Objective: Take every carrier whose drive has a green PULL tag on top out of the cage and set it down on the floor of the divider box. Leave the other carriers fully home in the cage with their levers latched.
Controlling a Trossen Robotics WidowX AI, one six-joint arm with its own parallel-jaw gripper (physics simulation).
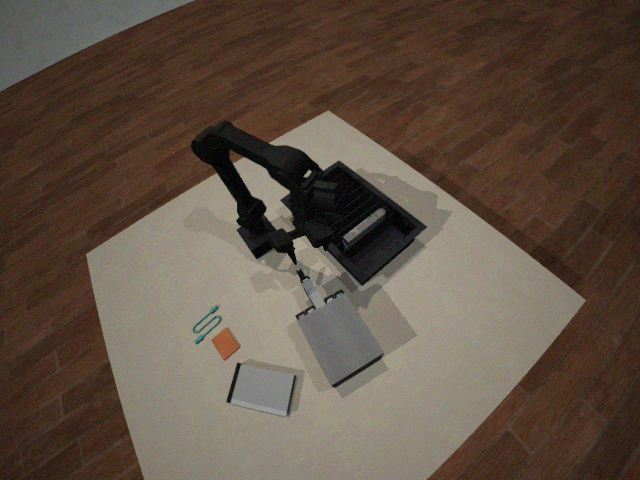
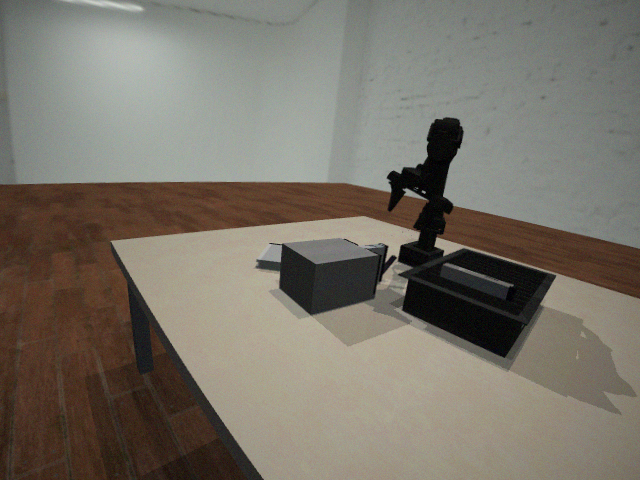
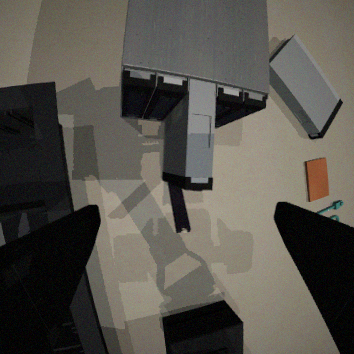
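Seen in the pictures: gripper, fingertip midpoint: (image 1: 310, 256) (image 2: 401, 219) (image 3: 188, 211); arm's base, link origin: (image 1: 256, 228) (image 2: 425, 247).
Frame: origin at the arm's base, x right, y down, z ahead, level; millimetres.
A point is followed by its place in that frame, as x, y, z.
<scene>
The grey cage (image 1: 341, 343) {-6, -58, 491} (image 2: 330, 279) {-79, -17, 527} (image 3: 195, 40) {-26, -58, 420} stands on the table. One carrier (image 1: 312, 291) {-24, -51, 331} (image 3: 201, 135) {-22, -51, 332} sticks far out of its front, with its dark lever (image 1: 300, 274) {-30, -3, 243} (image 2: 388, 264) {-34, 9, 256} (image 3: 180, 207) {-29, 7, 254} swung out; no green tag shows on it. Two carriers sit in the cage on each side of it; their tags and latches cannot be made out. Another grey carrier (image 1: 364, 227) {-269, -49, 255} (image 2: 478, 281) {-290, -39, 259} lies in the black divider box (image 1: 361, 277) {-162, -32, 373} (image 2: 460, 315) {-304, 12, 356} (image 3: 40, 95) {-165, -32, 374}. My gripper (image 1: 310, 249) {-66, -133, 281} (image 2: 395, 201) (image 3: 188, 211) {-66, -133, 281} is open and empty, raised above the table behind the lever.
A loose grey block with black ends (image 1: 262, 388) {233, 34, 448} (image 2: 268, 254) {236, 34, 488} (image 3: 305, 82) {226, 34, 447} lies beside the cage. An orange square (image 1: 225, 343) {275, 55, 268} (image 3: 317, 179) {275, 56, 266} and a teal cable (image 1: 206, 324) {304, 56, 177} (image 3: 330, 207) {318, 55, 203} lie nearby. The arm's base (image 1: 254, 242) {33, 0, 45} (image 2: 420, 253) {-22, 6, 66} (image 3: 202, 325) {0, 19, 67} stands near the box.
</scene>
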